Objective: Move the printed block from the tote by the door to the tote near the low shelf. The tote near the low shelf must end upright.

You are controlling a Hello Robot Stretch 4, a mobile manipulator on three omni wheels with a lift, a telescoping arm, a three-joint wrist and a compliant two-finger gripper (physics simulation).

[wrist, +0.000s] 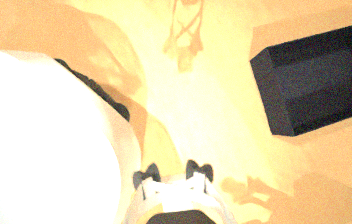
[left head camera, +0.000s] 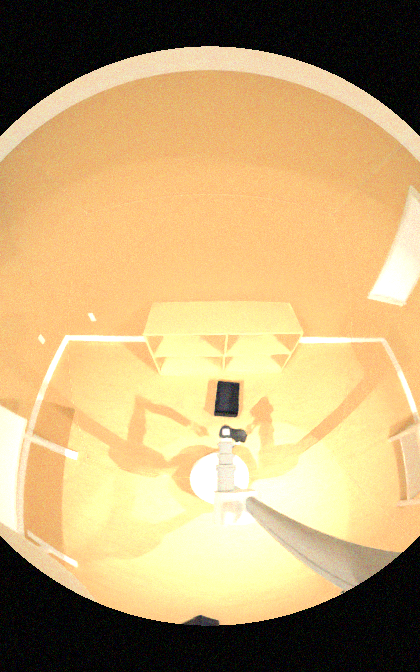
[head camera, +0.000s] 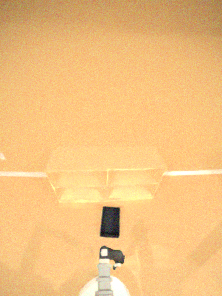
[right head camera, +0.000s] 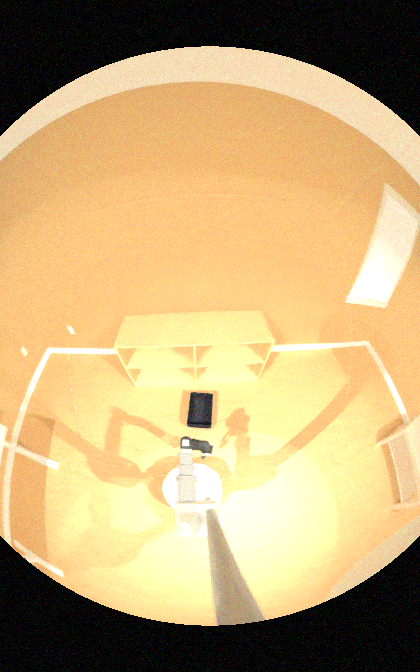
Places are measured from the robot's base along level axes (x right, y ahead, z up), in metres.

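Where they show: gripper, fingertip midpoint: (wrist: pixel 172 173).
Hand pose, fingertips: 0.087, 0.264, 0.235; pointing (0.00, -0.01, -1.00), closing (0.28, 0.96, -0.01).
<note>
After its pixels a point has its place, as x, y, z.
The black tote (head camera: pixel 110 222) {0.072, 0.680, -0.024} (left head camera: pixel 227 398) (right head camera: pixel 200 410) (wrist: pixel 320 80) {0.074, 0.700, -0.024} stands upright on the floor in front of the low shelf (head camera: pixel 106 160) {0.020, 1.070, 0.583} (left head camera: pixel 224 318) (right head camera: pixel 195 329). No block shows in the part of its inside that I see. My gripper (head camera: pixel 116 266) {0.087, 0.264, 0.235} (left head camera: pixel 238 442) (right head camera: pixel 203 455) (wrist: pixel 172 173) {0.087, 0.264, 0.235} is on the robot's side of this tote, apart from it. Its dark fingertips stand apart, with a pale, washed-out shape between them that looks like the printed block. A dark piece (left head camera: pixel 201 621) at the bottom edge of the left head view may be the tote by the door.
The white robot base (left head camera: pixel 205 477) (right head camera: pixel 175 486) (wrist: pixel 60 145) {0.000, 0.121, 0.187} is below the arm. White-legged furniture (left head camera: pixel 52 446) (right head camera: pixel 34 455) stands at the left, and another piece (left head camera: pixel 412 460) (right head camera: pixel 402 465) at the right. The wall runs behind the low shelf.
</note>
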